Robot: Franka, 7 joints.
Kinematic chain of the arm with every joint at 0, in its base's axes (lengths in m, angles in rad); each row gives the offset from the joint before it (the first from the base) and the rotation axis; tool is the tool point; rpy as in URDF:
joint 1: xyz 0 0 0.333 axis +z
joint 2: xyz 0 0 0 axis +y
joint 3: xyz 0 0 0.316 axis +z
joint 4: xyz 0.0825 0 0 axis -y
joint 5: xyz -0.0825 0 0.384 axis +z
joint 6: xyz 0 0 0 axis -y
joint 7: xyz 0.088 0 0 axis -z
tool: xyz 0 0 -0.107 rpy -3.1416 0 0
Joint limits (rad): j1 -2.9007..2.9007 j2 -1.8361..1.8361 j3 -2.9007..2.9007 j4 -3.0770..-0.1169 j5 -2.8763..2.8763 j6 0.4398..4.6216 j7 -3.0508..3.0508
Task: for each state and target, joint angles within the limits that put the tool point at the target. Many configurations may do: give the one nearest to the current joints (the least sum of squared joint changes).
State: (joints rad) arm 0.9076 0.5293 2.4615 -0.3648 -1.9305 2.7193 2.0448
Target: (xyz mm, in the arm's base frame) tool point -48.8 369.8 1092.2
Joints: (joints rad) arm 1.0757 0.6615 2.2759 -0.5926 -1.9560 2.7040 2.0448
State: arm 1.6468 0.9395 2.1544 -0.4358 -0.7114 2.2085 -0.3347
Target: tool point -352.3 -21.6 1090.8
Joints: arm 1.9691 0.4314 2.1785 -0.7563 -0.7081 2.2624 -0.3347
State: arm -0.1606 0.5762 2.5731 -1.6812 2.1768 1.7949 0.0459
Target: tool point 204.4 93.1 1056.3
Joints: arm -0.3133 1.0126 2.7191 -1.4234 2.1935 1.6957 0.0459
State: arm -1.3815 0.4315 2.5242 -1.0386 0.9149 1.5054 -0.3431
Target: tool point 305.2 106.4 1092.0
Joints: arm -1.4035 0.2895 2.1763 -0.8053 0.9652 2.1003 -0.3431
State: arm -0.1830 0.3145 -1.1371 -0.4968 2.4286 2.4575 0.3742
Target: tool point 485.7 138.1 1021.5
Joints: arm 0.4770 0.5321 -1.0118 -0.2658 2.4366 2.3167 0.3742
